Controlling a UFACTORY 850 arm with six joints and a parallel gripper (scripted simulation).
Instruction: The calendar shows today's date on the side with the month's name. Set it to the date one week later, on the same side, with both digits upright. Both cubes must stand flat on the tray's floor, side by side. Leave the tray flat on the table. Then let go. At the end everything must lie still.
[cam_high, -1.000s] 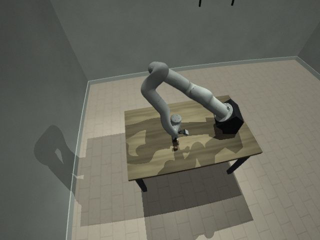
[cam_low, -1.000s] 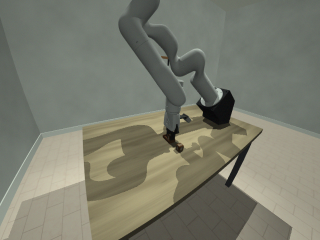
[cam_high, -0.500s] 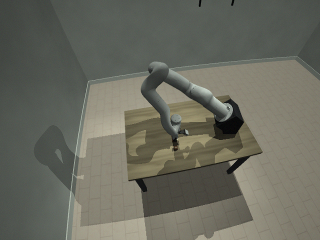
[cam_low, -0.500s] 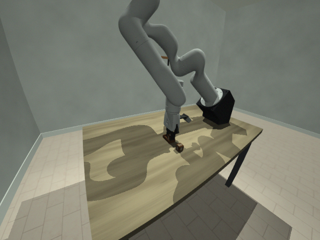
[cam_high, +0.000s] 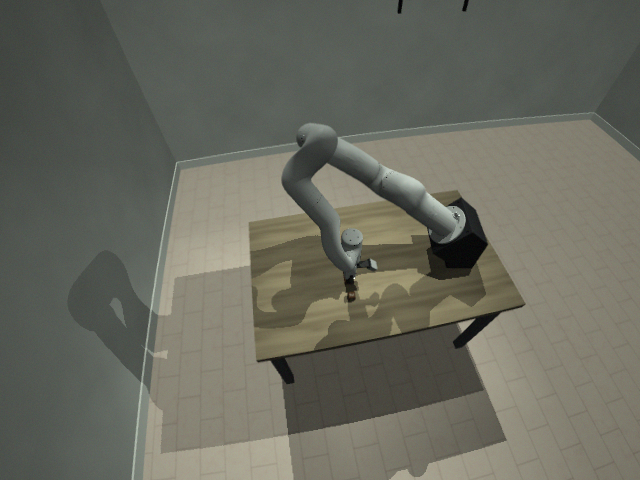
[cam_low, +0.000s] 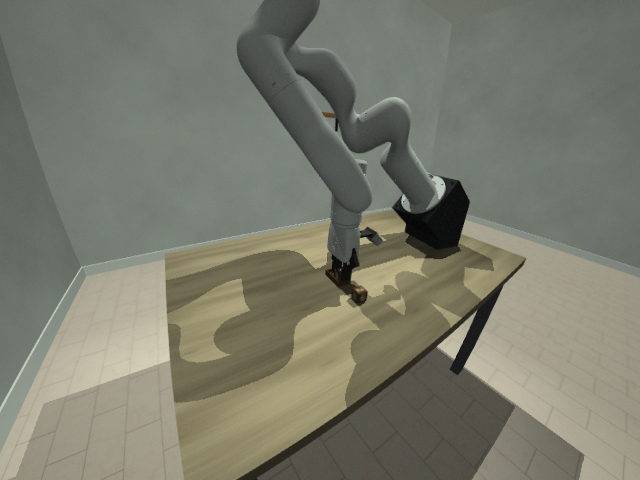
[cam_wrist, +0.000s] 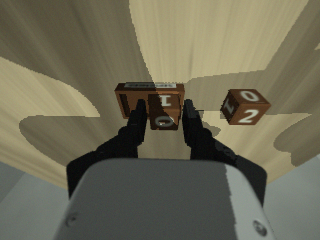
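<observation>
Right now the brown digit cube is 1 cm below my hand. Round my hand: brown tray 3 cm below, 2 cm to the right.
</observation>
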